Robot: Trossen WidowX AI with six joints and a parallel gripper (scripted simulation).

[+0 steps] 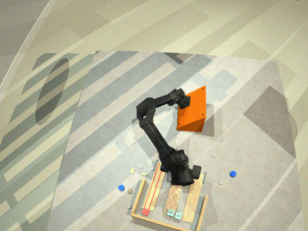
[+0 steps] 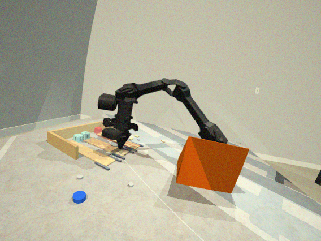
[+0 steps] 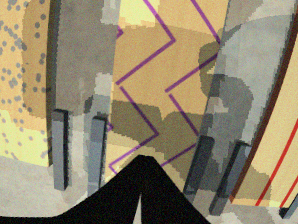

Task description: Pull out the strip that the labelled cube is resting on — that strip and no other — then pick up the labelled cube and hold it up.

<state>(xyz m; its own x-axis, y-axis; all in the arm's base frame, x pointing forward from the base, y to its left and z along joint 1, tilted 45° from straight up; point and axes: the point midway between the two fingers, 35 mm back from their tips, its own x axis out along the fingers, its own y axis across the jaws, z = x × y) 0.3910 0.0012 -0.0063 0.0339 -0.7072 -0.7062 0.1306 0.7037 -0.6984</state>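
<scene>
Right now my gripper tip is 90 mm short of the zigzag strip, 10 mm to the left of it and 20 mm above it.
</scene>
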